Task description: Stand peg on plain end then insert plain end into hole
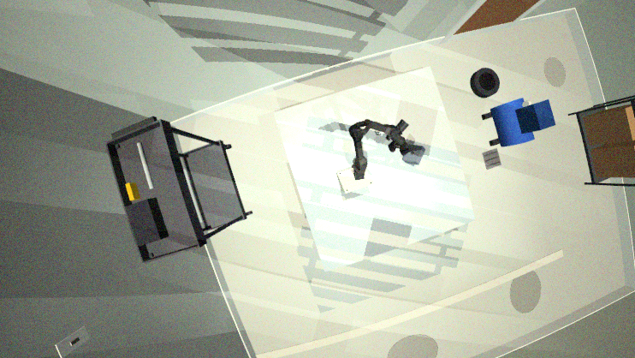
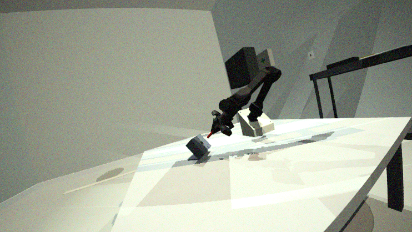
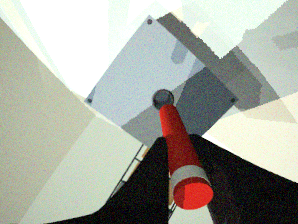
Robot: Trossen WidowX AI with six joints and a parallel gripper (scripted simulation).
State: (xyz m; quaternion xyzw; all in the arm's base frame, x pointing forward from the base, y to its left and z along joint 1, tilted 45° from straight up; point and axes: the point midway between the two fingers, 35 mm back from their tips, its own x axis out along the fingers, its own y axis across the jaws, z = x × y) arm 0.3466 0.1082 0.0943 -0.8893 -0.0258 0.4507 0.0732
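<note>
The sloped panel is 80 mm ahead of my gripper tip, 70 mm below it and 60 mm to the right of it. From my gripper tip the other things lie so: red peg: 10 mm to the left, 10 mm behind, 10 mm above.
</note>
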